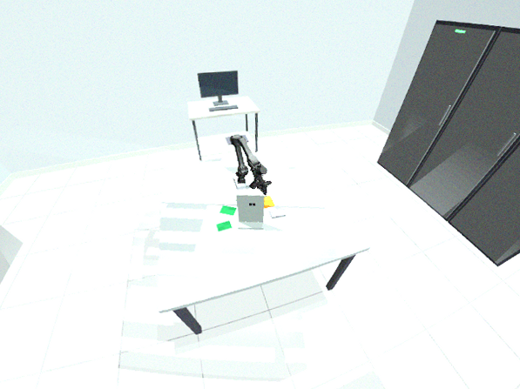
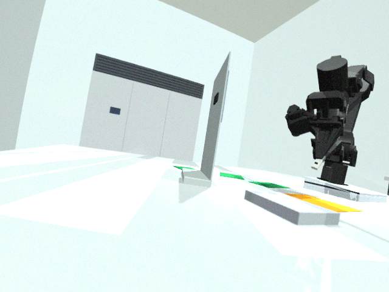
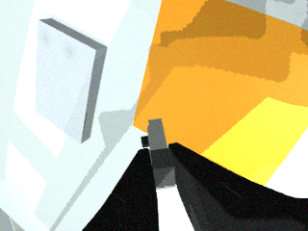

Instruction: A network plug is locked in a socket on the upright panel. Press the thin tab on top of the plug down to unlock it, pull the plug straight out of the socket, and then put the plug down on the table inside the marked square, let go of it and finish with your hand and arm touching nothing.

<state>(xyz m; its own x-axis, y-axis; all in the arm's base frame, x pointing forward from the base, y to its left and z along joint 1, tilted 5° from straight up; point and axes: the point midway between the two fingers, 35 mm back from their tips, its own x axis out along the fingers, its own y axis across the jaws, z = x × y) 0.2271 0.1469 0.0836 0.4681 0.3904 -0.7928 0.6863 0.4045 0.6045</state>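
The orange marked square is 1 cm behind my gripper tip and 8 cm below it. The rest, counted from my gripper tip: flat grey slab (12 cm ahead, 7 cm to the left, 7 cm below); then upright grey panel (19 cm ahead, 12 cm to the right, 4 cm above); then network plug (right at my gripper tip).
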